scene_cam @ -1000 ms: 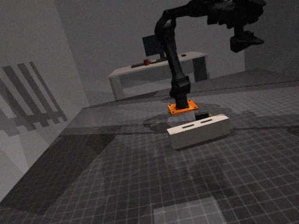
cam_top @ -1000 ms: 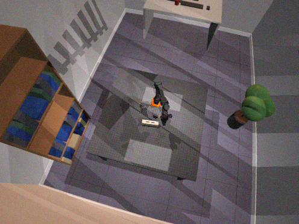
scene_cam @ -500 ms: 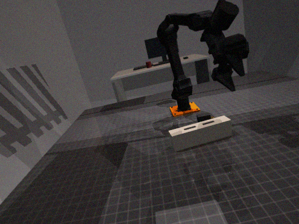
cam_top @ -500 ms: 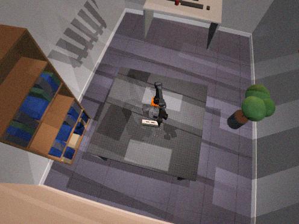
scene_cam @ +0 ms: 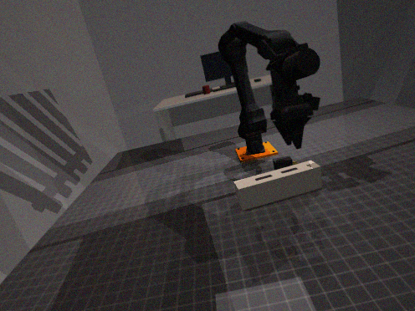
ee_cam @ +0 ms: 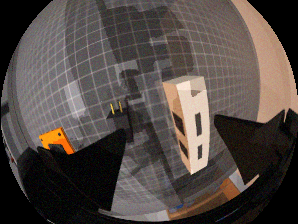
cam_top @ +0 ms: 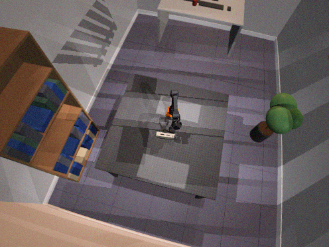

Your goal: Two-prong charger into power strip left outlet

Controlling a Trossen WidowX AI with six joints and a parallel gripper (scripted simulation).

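My gripper tip is now 7 cm above the charger, 6 cm past it and 1 cm to the left of it.
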